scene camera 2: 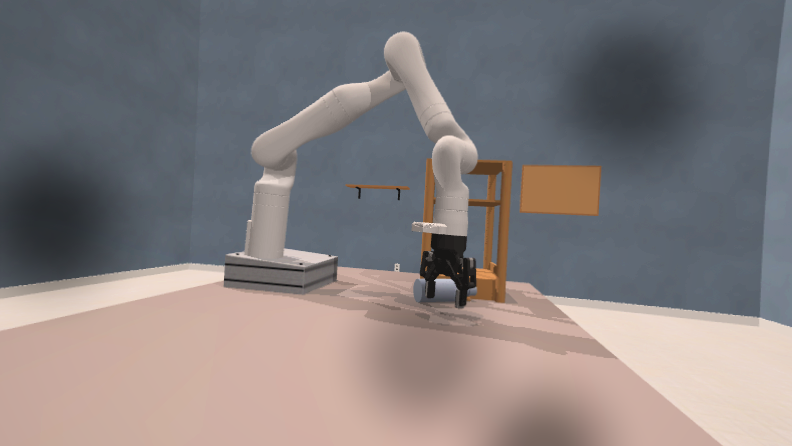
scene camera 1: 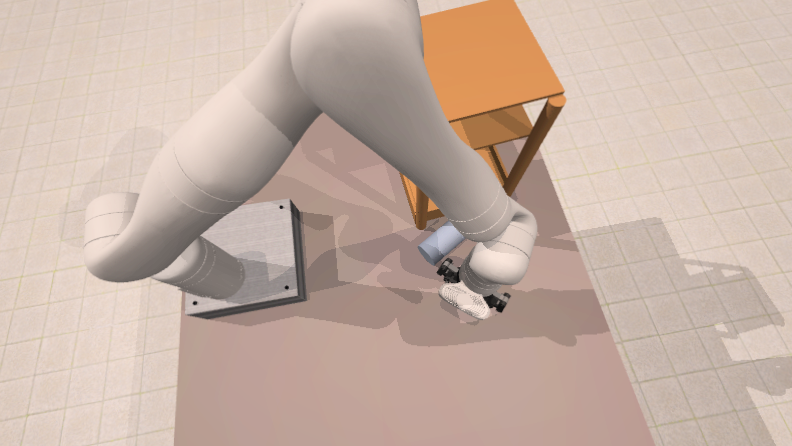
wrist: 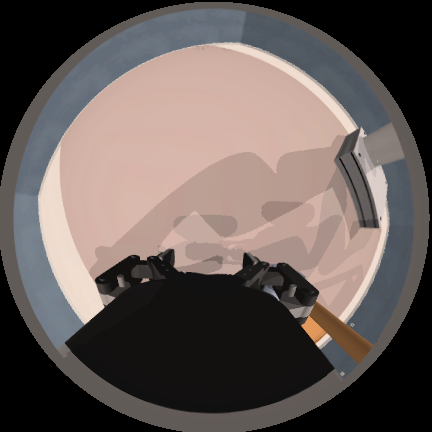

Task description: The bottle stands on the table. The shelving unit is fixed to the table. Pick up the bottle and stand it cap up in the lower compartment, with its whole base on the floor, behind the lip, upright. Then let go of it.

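Places are measured from the arm's base along level axes (x back, y left, z down), in millimetres.
Pixels of known places: gripper, fingertip midpoint: [scene camera 2: 444, 302] [wrist: 208, 258]; arm's base, origin of the base link: [scene camera 2: 265, 255] [scene camera 1: 222, 277] [wrist: 370, 151].
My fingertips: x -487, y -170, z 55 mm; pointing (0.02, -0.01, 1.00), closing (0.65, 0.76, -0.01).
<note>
For each thing: its top centre in the pictures, then the offset to it from my fingertips. "spot": a spot on its surface instead. Level surfaces: height alone.
- light blue bottle, middle of its top: [scene camera 1: 453, 229] [scene camera 2: 447, 278] dx -14, dy +135, dz -30 mm
- shelving unit, middle of its top: [scene camera 1: 467, 56] [scene camera 2: 464, 166] dx -60, dy +297, dz -348 mm
- lower compartment's lip, surface spot: [scene camera 2: 486, 289] spot: dx -123, dy +189, dz -1 mm
- front post, middle of its top: [scene camera 1: 425, 133] dx +43, dy +187, dz -342 mm
- pink table, its level: dz +28 mm
The light blue bottle [scene camera 1: 440, 244] [scene camera 2: 443, 285] lies on its side in front of the shelving unit [scene camera 1: 493, 60] [scene camera 2: 504, 232] [wrist: 342, 332]. Its base faces left in the second scene view. The arm hides its cap end in the first scene view. A sliver of the bottle [wrist: 270, 291] shows behind the right finger linkage in the wrist view. My gripper [scene camera 1: 474, 286] [scene camera 2: 445, 294] [wrist: 208, 258] is open and empty, pointing down, low over the table. It is beside the bottle, on the side away from the unit. The lower compartment's lip [scene camera 2: 486, 289] is partly hidden.
The robot's base block [scene camera 1: 266, 238] [scene camera 2: 266, 272] [wrist: 360, 190] stands left of the bottle in the scene views. The unit's near front post [scene camera 1: 421, 210] rises close to the bottle. The upper arm passes over part of the unit in the first scene view. The pink table [scene camera 1: 387, 387] extends in front.
</note>
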